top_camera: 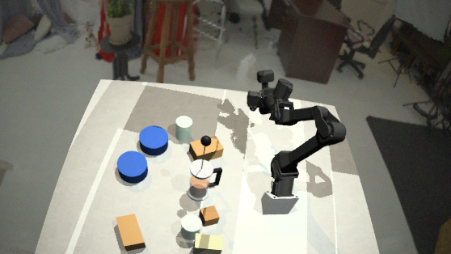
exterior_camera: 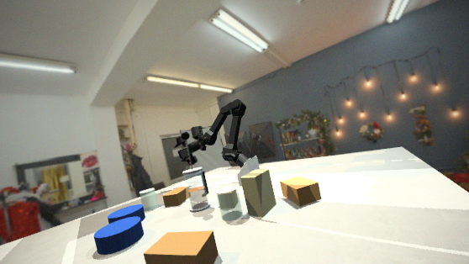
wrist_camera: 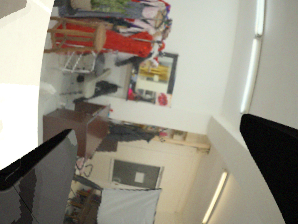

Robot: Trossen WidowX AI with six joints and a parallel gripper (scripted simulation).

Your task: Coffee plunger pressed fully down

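My gripper tip is now 37 cm to the right of the coffee press, 25 cm short of it and 7 cm above it. From my gripper tip the other things lie so: yellowish block: 62 cm to the left, 27 cm ahead, 15 cm below.
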